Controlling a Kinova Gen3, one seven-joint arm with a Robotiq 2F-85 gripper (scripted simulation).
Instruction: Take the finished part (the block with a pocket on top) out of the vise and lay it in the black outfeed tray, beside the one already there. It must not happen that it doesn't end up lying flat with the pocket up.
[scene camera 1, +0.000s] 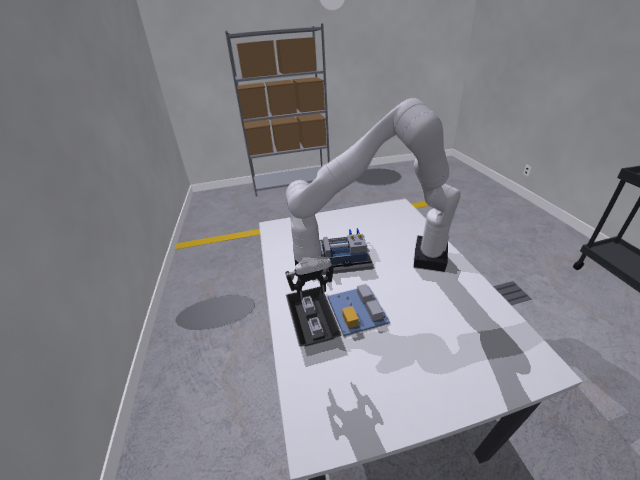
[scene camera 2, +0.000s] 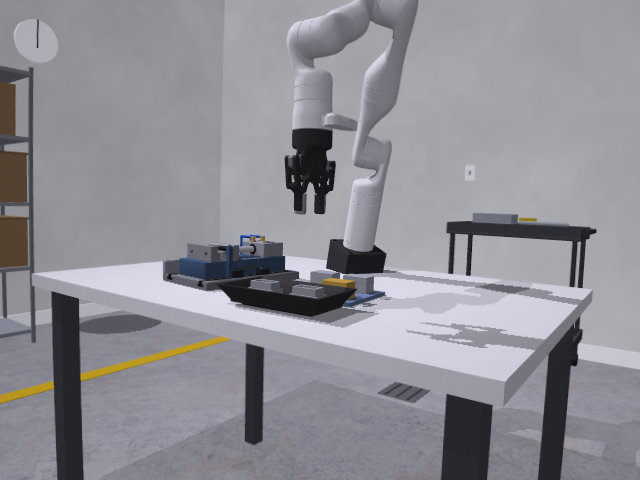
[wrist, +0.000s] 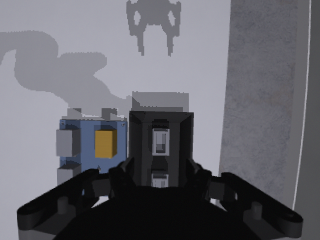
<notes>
The pictures show: my gripper and a blue fixture plate.
My gripper is seen too in the wrist view.
</notes>
